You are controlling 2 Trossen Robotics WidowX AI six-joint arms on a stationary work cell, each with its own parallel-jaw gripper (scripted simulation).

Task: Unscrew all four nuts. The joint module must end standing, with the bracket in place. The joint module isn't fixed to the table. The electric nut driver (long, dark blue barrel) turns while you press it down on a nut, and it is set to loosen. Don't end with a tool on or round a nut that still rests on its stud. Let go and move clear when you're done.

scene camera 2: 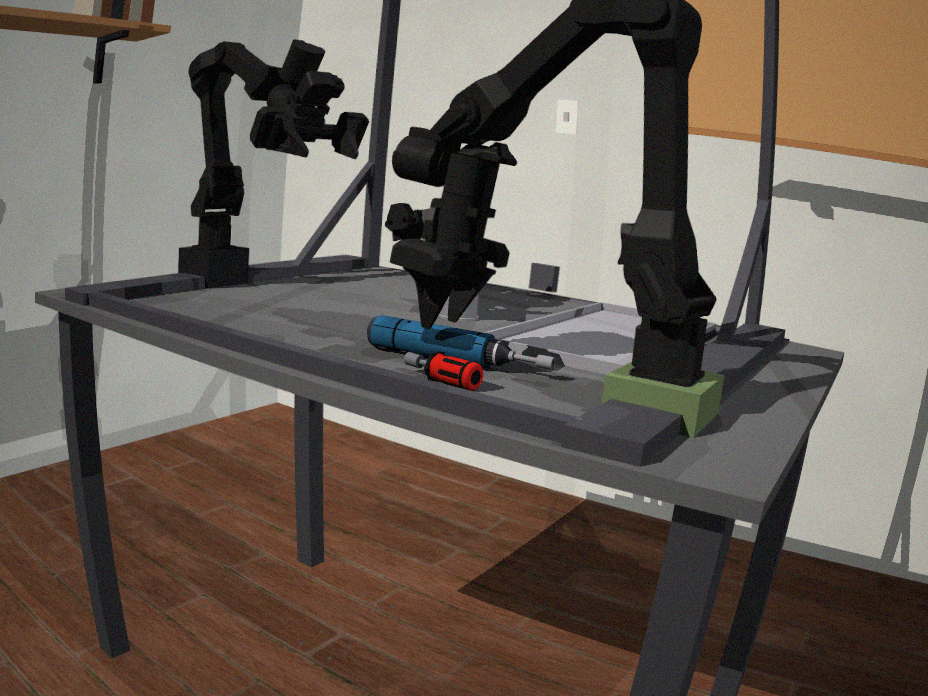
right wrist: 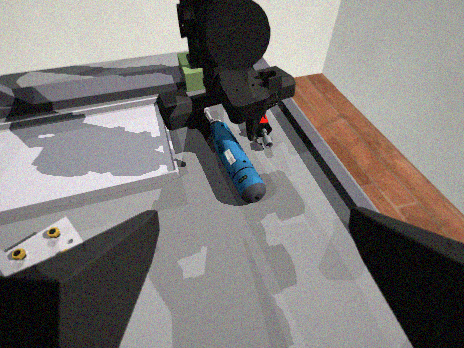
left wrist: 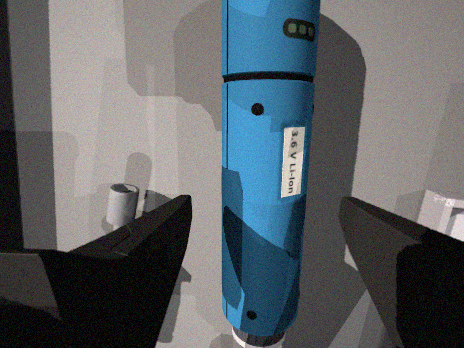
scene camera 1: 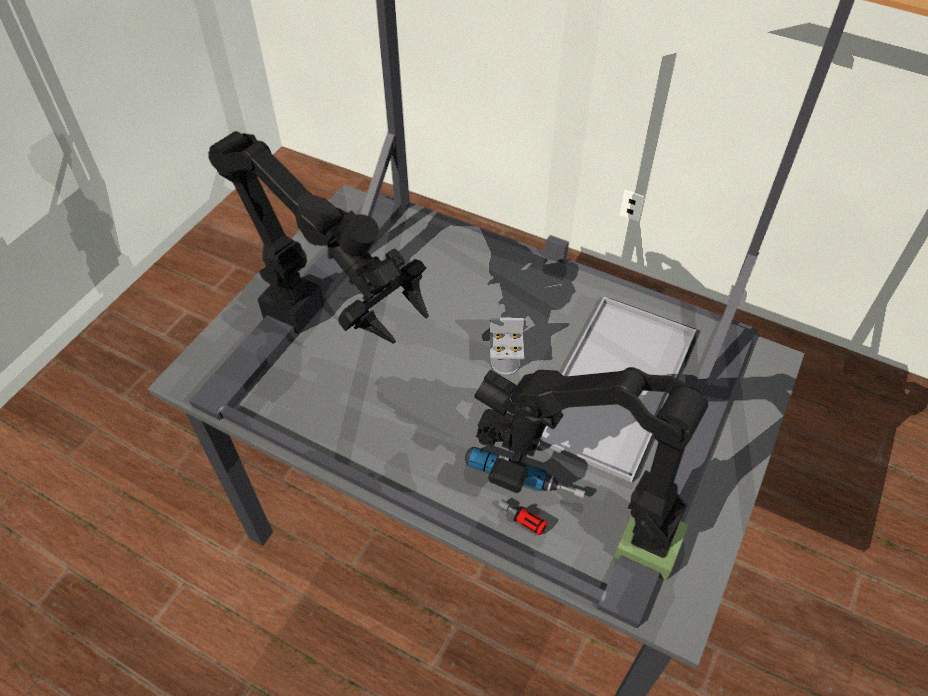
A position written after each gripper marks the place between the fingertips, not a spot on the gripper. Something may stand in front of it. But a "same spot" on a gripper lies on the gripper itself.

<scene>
The left gripper shows in scene camera 2 (439,324), in the right wrist view (232,145), in the left wrist view (265,206) and in scene camera 1 (512,464). The right gripper shows in scene camera 2 (332,155), in the right wrist view and in scene camera 1; in the left wrist view it is out of frame. A blue electric nut driver shows in scene camera 2 (387,333), in the right wrist view, in the left wrist view and in scene camera 1 (539,479). One and the same spot on the blue electric nut driver: (left wrist: 268,61) is (right wrist: 246,169). The same spot on the right gripper: (right wrist: 93,287) is (scene camera 1: 414,296).
</scene>
